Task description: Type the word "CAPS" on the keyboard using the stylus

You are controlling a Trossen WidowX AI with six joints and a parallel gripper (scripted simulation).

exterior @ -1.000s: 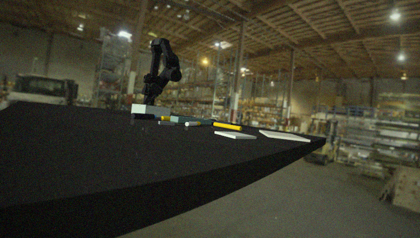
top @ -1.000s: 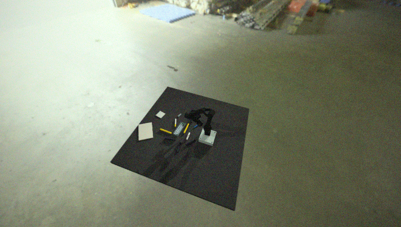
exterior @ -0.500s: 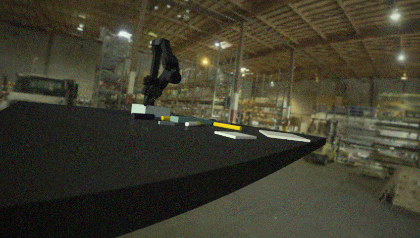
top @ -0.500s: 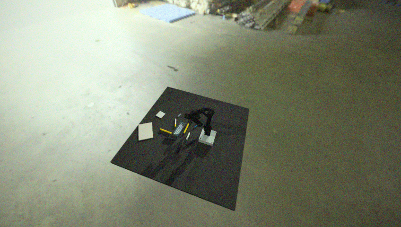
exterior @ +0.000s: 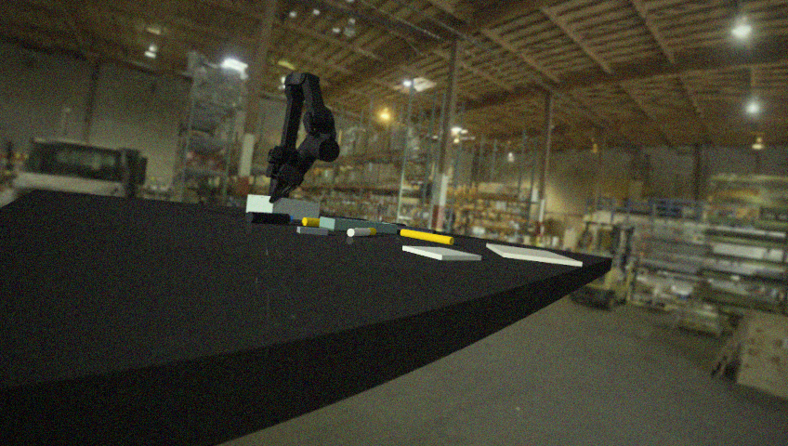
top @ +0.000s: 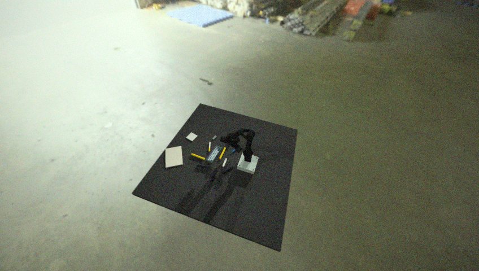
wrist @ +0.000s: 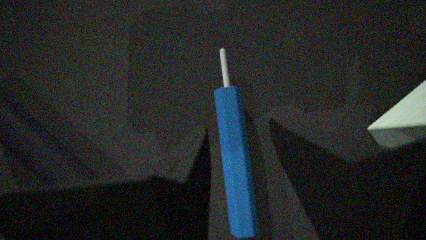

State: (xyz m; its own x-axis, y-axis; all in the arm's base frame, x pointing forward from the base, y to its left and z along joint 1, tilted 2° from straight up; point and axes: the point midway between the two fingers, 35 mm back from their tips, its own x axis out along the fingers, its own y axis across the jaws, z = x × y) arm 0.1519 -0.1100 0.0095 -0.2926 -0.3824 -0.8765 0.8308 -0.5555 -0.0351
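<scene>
The blue stylus lies 4 cm below my gripper tip, 1 cm to the right of it and 1 cm behind it. From my gripper tip the other things lie so: white marker 28 cm ahead, 6 cm to the left, 4 cm below; yellow cylinder 35 cm ahead, 20 cm to the left, 4 cm below.
</scene>
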